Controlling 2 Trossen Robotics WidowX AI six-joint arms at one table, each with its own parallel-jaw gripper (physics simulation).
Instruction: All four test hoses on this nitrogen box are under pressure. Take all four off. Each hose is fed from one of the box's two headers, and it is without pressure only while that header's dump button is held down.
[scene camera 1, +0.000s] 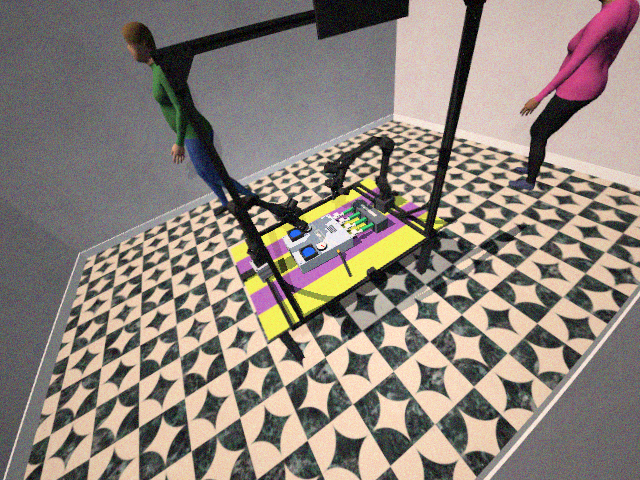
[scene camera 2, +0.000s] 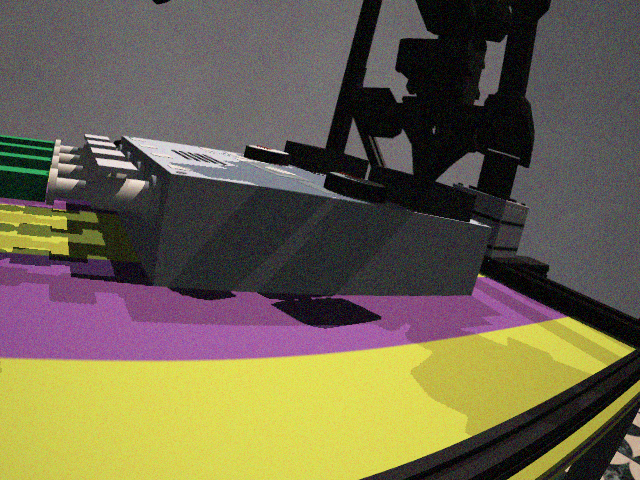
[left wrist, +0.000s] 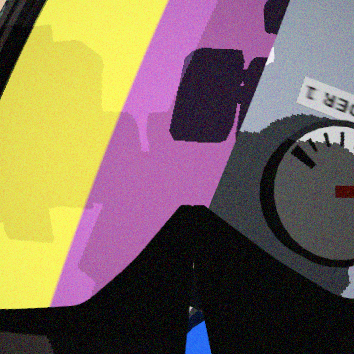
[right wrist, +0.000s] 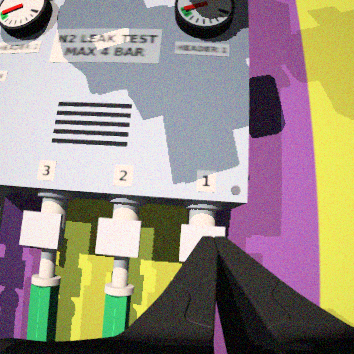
Labels:
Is the right gripper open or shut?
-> Shut.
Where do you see the right gripper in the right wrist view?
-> At 211, 246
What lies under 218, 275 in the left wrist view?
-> The left gripper.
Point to a green hose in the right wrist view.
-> At 41, 324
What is the right gripper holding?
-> Nothing.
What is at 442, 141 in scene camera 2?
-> The left gripper.

